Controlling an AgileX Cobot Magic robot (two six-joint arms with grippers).
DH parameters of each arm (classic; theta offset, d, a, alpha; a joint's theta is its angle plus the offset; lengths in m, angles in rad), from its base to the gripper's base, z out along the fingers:
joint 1: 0 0.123 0 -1.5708
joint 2: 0.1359 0 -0.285 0
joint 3: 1.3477 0 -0.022 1.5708
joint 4: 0 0.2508 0 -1.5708
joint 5: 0 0 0.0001 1.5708
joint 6: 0 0.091 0 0
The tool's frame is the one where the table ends.
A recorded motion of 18 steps. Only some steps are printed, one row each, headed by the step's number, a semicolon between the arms.
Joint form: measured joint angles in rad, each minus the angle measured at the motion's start. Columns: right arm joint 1, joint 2, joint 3, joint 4, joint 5, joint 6; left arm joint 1, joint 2, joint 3, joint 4, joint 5, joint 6.
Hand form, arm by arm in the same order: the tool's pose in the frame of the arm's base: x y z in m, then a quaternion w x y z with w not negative. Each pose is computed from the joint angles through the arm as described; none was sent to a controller.
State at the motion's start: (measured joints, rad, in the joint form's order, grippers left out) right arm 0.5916 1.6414 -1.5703 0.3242 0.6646 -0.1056; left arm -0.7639 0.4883 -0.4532 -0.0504 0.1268 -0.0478
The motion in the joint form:
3: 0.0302 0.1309 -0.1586 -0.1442 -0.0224 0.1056; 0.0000 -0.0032 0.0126 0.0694 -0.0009 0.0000
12: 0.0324 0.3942 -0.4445 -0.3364 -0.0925 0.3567; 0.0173 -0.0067 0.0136 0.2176 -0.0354 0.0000
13: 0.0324 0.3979 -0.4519 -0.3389 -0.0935 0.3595; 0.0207 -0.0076 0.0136 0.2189 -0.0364 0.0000
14: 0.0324 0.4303 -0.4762 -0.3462 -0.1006 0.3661; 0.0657 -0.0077 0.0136 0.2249 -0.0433 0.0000
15: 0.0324 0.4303 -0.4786 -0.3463 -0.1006 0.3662; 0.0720 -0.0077 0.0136 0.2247 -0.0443 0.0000
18: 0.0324 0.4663 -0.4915 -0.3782 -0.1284 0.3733; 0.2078 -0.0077 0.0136 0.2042 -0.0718 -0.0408
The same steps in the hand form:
3: 0.3349 0.2520 0.3744 0.41822 -0.23274 0.85010 0.21969; 0.0785 -0.0749 0.3139 0.62492 0.26362 0.68706 -0.26063
12: 0.3976 0.2855 0.3525 0.46220 -0.16239 0.84606 0.21019; 0.0803 -0.0724 0.3171 0.65894 0.29829 0.65839 -0.20818
13: 0.3984 0.2859 0.3532 0.46421 -0.16153 0.84500 0.21068; 0.0804 -0.0720 0.3173 0.66008 0.29734 0.65810 -0.20686
14: 0.4049 0.2902 0.3458 0.46449 -0.16046 0.84545 0.20911; 0.0835 -0.0683 0.3180 0.66749 0.28370 0.66146 -0.19089
15: 0.4049 0.2902 0.3466 0.46543 -0.16032 0.84485 0.20953; 0.0839 -0.0678 0.3181 0.66839 0.28148 0.66204 -0.18901
18: 0.4132 0.2944 0.3350 0.47235 -0.16479 0.84258 0.19945; 0.0921 -0.0563 0.3205 0.68381 0.21412 0.67693 -0.16830

